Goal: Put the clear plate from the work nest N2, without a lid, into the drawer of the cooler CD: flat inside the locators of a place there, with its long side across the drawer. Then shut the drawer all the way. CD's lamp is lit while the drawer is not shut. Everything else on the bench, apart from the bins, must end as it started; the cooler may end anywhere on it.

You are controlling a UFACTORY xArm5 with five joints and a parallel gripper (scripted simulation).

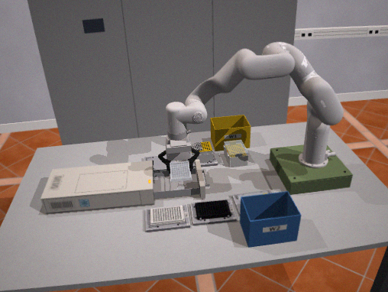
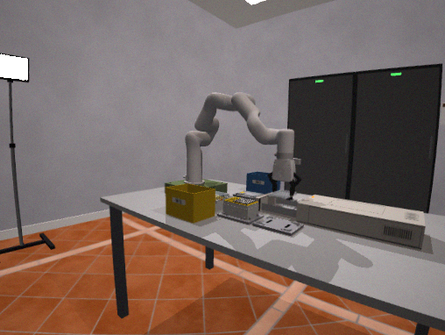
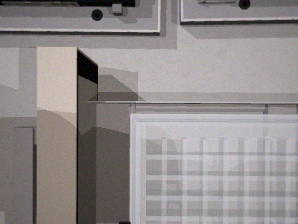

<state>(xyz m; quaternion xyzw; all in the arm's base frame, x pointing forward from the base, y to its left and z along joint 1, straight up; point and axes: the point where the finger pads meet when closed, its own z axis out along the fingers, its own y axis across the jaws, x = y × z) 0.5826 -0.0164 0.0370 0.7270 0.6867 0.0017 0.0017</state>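
My gripper is now 4 cm short of the drawer and 6 cm above it. From my hand the other things lie so: beige cooler CD: 19 cm ahead, 1 cm to the right, 6 cm below; white plate: 8 cm ahead, 18 cm to the left, 8 cm below; clear plate: 1 cm below.
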